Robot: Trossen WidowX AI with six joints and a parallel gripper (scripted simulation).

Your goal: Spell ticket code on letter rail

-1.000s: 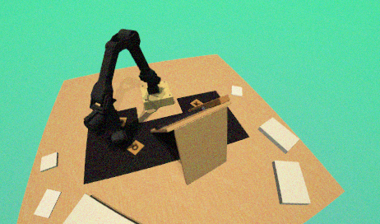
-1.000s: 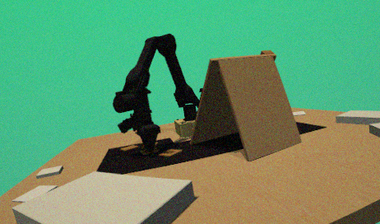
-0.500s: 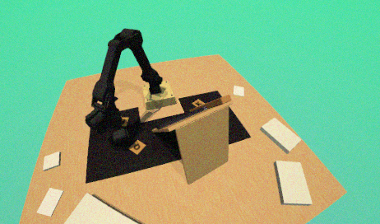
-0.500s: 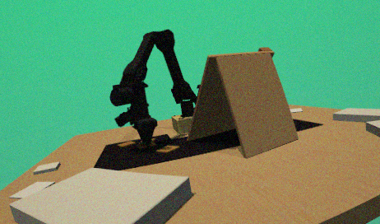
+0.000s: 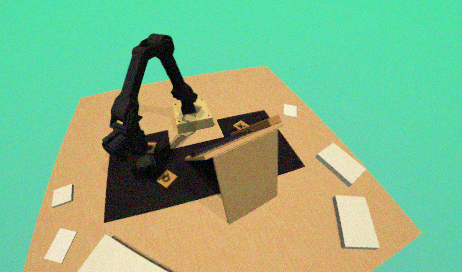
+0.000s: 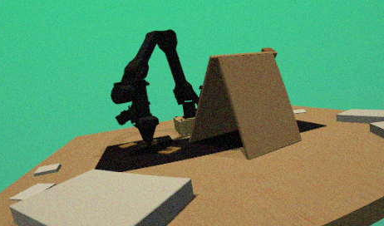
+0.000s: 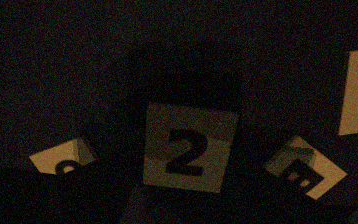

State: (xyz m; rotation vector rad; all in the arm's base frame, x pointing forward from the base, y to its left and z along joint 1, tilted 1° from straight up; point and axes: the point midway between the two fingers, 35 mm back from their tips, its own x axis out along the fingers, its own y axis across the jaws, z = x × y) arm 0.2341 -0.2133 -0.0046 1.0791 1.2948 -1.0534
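The white ticket is 240 mm to the left of my gripper tip, 70 mm above it and 60 mm ahead of it. From my gripper tip the other things lie so: black mat (220 mm to the left, 30 mm behind, 20 mm below).
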